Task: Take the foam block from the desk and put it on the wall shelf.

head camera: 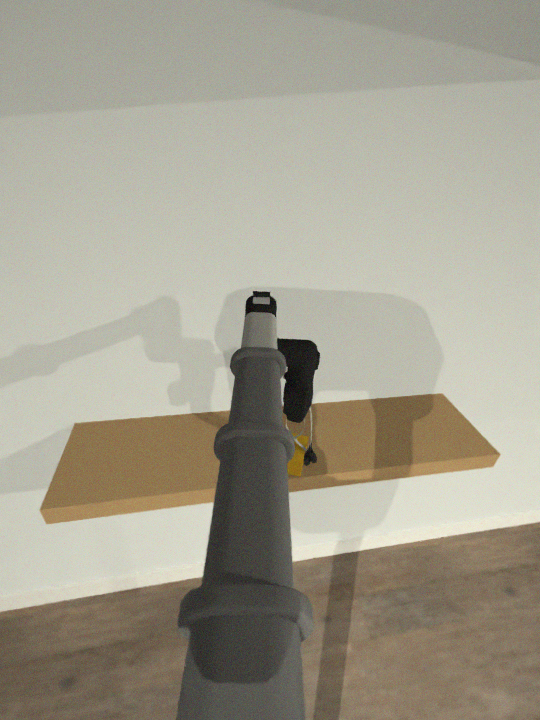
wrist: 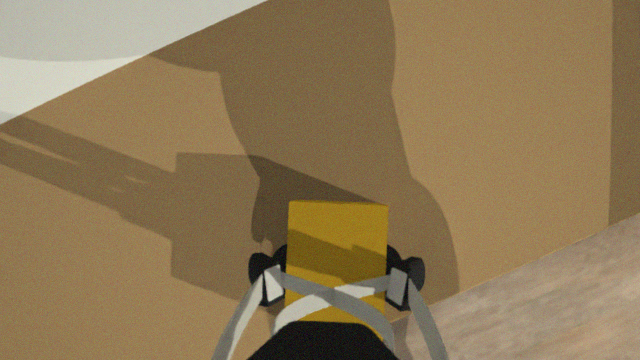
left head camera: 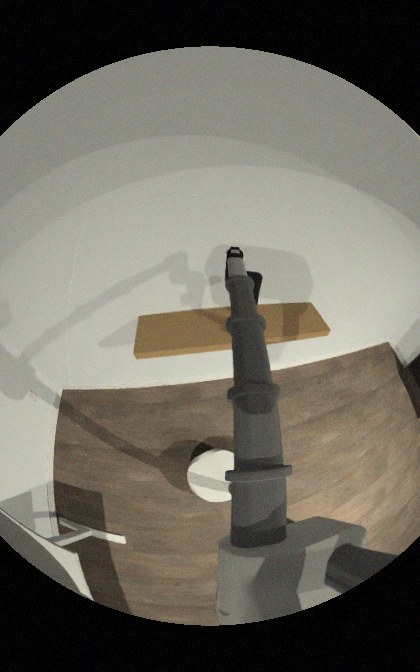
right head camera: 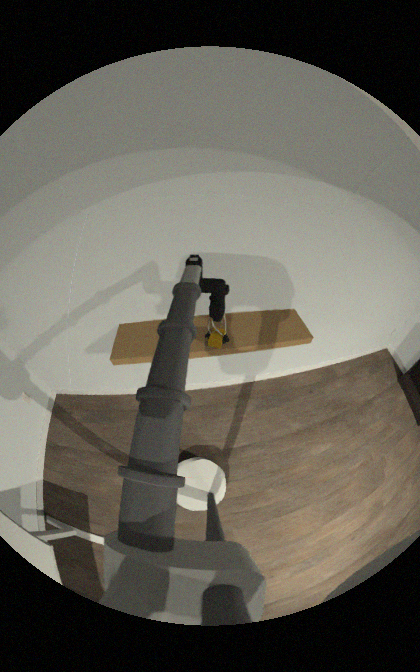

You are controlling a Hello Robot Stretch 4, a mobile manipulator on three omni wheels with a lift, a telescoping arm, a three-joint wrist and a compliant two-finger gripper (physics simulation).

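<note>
The yellow foam block (head camera: 297, 462) (right head camera: 215, 341) (wrist: 337, 225) is between the two fingertips of my gripper (right head camera: 217, 338) (wrist: 336, 264), which is shut on it. Part of the block is hidden behind the arm in the head camera view. The brown wall shelf (head camera: 139, 465) (left head camera: 180, 335) (right head camera: 140, 342) (wrist: 500, 150) lies below the block in the wrist view, near the shelf's front edge. The block's shadow falls on the shelf top, apart from the block on one side. How high the block is above the shelf is hard to tell. The desk cannot be made out.
The telescoping arm (head camera: 249, 523) (left head camera: 255, 425) (right head camera: 160, 425) reaches over the floor to the shelf. The pale wall (head camera: 145, 232) rises behind the shelf. A round white object (left head camera: 210, 467) (right head camera: 205, 477) stands on the floor under the arm. A white-legged piece of furniture (left head camera: 90, 534) shows at the lower left.
</note>
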